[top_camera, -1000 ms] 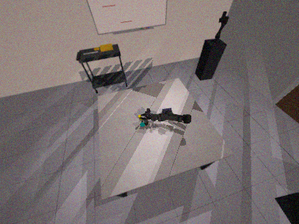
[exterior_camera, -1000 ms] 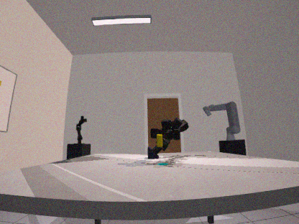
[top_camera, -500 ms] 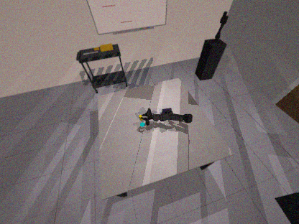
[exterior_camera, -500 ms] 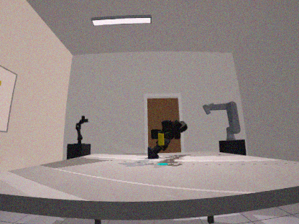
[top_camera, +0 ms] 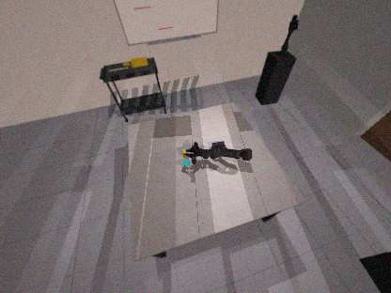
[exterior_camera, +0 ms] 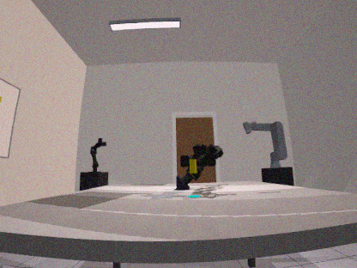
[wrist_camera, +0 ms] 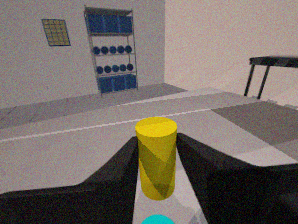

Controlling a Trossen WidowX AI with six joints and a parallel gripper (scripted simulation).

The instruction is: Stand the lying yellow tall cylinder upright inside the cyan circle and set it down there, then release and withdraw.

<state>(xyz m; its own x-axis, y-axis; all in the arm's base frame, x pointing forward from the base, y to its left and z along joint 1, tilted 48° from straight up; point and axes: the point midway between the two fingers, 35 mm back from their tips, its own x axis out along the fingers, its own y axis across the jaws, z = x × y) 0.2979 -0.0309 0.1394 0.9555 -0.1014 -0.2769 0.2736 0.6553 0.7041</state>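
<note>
Right now the cyan circle is 160 mm below my gripper tip. Also, from my gripper tip: yellow tall cylinder 20 mm below.
</note>
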